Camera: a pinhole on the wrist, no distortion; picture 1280 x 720 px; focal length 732.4 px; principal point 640.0 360.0 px. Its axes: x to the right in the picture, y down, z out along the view. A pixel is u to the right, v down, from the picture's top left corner.
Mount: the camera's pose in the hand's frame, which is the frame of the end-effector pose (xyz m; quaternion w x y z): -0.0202 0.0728 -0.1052 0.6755 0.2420 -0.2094 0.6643
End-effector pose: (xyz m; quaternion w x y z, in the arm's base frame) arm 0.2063 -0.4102 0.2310 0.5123 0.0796 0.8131 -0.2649
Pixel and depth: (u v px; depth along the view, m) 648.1 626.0 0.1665
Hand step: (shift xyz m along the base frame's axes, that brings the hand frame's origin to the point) 0.0484 -0.0279 0.0636
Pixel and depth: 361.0 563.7 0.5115
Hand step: 0.0624 -0.4085 0.2028
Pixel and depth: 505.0 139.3 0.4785
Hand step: -0.0096 -0.3731 -0.0940
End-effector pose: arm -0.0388 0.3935 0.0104 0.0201 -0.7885 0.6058 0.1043
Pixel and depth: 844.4 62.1 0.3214
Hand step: 0.0512 -0.0746 -0.2222
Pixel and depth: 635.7 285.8 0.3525
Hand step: 0.1194 0.0373 -0.1872
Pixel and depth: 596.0 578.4 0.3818
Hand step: 0.1134 0.1908 -0.1799
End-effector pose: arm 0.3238 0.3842 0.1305 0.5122 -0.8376 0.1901 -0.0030
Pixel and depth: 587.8 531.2 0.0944
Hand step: -0.0459 -0.0201 0.0142
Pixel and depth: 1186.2 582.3 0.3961
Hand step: -0.0506 0.3476 -0.2240
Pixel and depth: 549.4 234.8 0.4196
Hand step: 0.1702 0.2343 0.0866
